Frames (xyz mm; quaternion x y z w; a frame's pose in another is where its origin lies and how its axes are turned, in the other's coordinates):
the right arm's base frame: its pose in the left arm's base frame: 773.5 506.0 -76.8 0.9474 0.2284 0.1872 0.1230
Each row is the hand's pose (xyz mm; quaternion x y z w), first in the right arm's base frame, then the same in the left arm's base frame.
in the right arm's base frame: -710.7 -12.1 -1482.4 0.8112 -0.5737 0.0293 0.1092
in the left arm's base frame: -427.1 394.9 1040.8 -0.3173 -0.0785 0.7048 0.6296
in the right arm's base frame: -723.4 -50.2 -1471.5 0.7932 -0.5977 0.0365 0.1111
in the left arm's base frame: -447.8 420.2 1015.1 -0.3230 -0.0658 0.7221 0.6081
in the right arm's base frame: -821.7 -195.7 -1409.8 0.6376 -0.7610 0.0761 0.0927
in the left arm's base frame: -559.9 489.9 883.9 -0.3261 0.0252 0.8399 0.4331
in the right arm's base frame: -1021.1 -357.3 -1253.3 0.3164 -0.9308 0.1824 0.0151
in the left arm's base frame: -722.7 511.2 632.0 -0.2691 0.2246 0.9289 0.1195
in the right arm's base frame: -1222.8 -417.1 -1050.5 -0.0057 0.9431 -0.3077 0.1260
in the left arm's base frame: -829.0 436.4 370.3 0.1282 -0.4352 -0.8806 0.1369
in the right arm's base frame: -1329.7 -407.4 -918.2 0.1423 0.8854 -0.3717 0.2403
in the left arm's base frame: -859.1 357.3 222.5 0.0055 -0.5426 -0.8056 0.2379
